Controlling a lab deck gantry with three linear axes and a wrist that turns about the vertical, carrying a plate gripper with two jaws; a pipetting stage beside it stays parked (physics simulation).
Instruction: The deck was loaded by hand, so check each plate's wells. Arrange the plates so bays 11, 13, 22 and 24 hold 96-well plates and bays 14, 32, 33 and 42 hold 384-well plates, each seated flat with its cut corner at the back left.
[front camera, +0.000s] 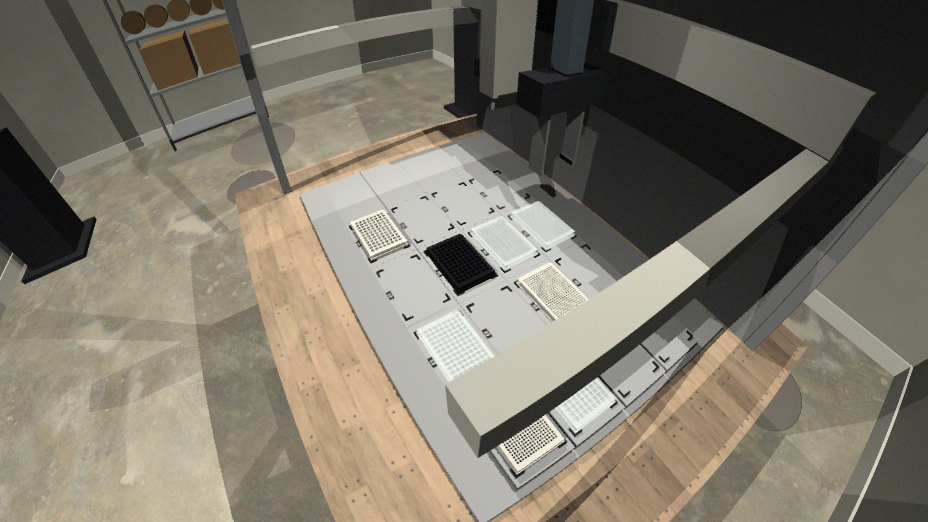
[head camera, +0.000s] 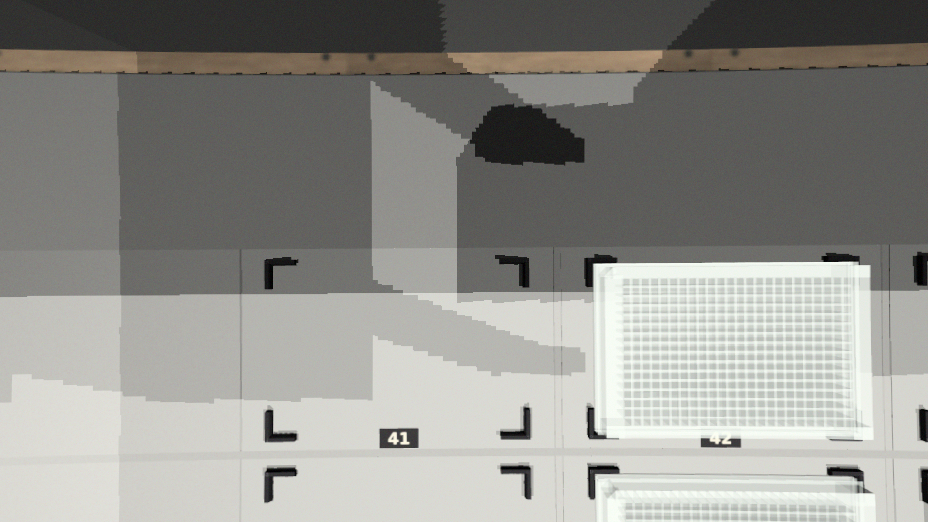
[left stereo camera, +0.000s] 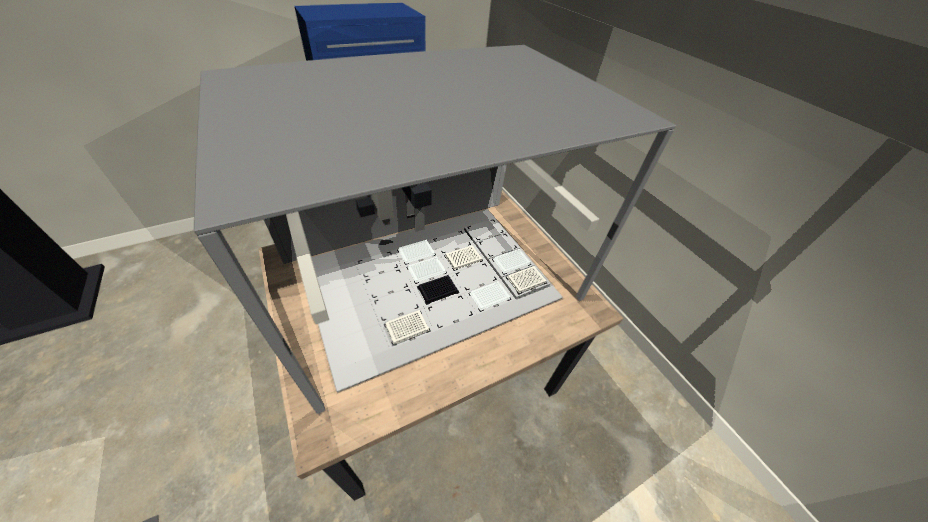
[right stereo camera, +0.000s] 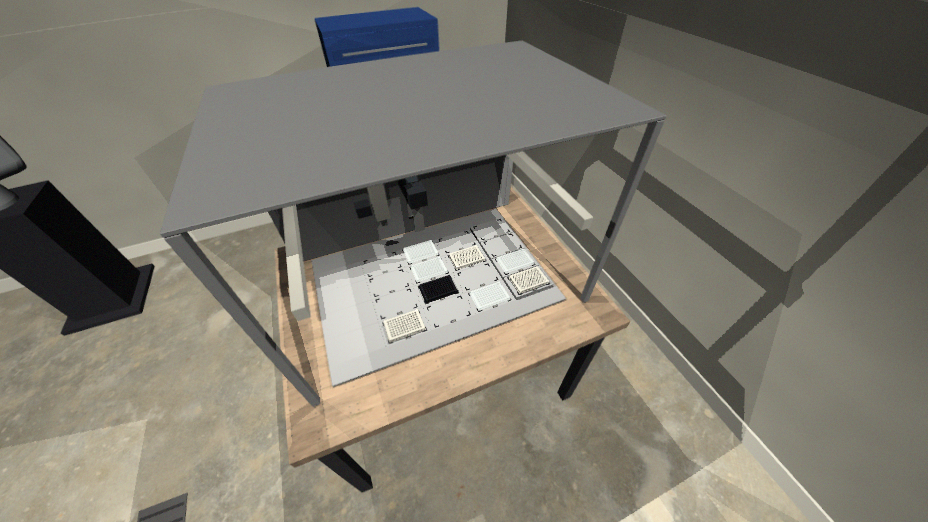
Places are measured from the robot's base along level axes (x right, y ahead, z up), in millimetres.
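Pixels of known places: gripper, between the fingertips: (front camera: 552, 165) (left stereo camera: 415, 223) (right stereo camera: 416, 223); robot's base, origin of its link: (front camera: 350, 226) (left stereo camera: 393, 344) (right stereo camera: 389, 342).
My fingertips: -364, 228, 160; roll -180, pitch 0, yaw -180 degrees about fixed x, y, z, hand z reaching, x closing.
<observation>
Ahead of a thing's pixels: the offset from my fingertips to its middle, as dx, dy, dz. "spot": to the spot under its first point.
My gripper (front camera: 553, 163) (left stereo camera: 415, 218) is open and empty, raised at the back of the deck behind bay 42. In bay 42 a white 384-well plate {+0, +0, -153} (front camera: 543, 223) (head camera: 733, 350) lies flat, cut corner at back left. Bay 32 holds another white fine-welled plate {+107, +0, -153} (front camera: 502, 240) (head camera: 733, 509). A cream fine-welled plate {+107, +164, -153} (front camera: 551, 288) is in bay 33, another cream plate {+321, +328, -138} (front camera: 530, 444) in bay 14. Coarse-welled plates are cream {+321, -164, -153} (front camera: 378, 232) in bay 11, black {+214, +0, -153} (front camera: 460, 261) in bay 22, white {+321, +164, -153} (front camera: 454, 340) in bay 13 and white {+214, +328, -138} (front camera: 586, 402) in bay 24. Most cut corners are too small to tell.
A pale beam (front camera: 584, 337) crosses the front view and hides part of the deck. Bay 41, with its label {spot: +46, -164, -160} (head camera: 398, 438), holds no plate, and bays 12 and 23 hold none. The parked pipetting stage hangs at the back beside the gripper. Corner brackets frame the bays.
</observation>
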